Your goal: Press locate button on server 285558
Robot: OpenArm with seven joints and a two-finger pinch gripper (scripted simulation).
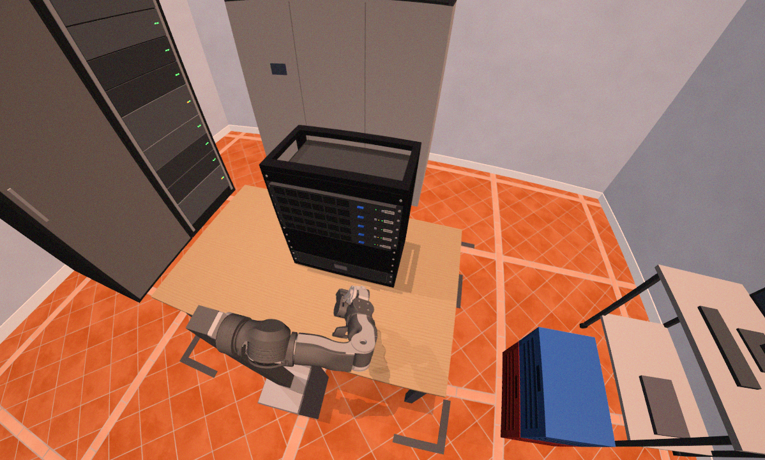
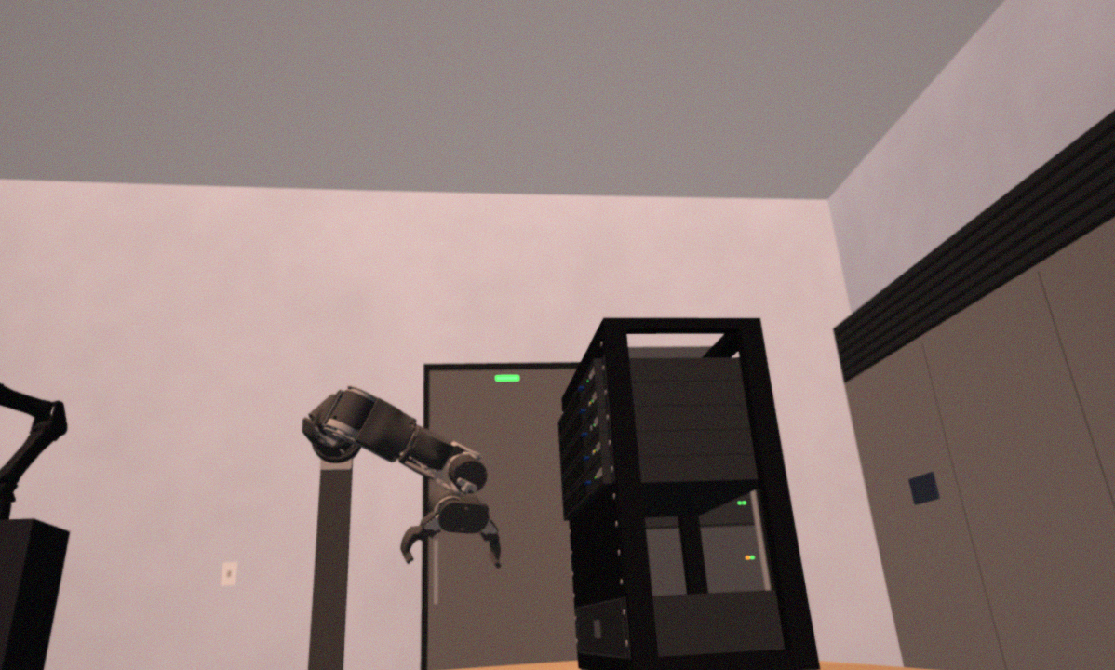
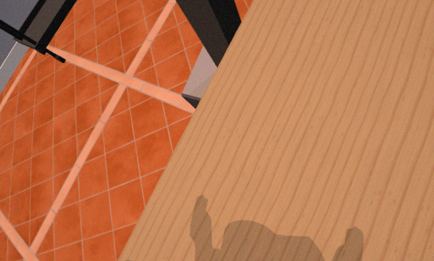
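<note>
Right now the locate button is 240 mm ahead of my hand, 130 mm above it and 100 mm to the right of it.
</note>
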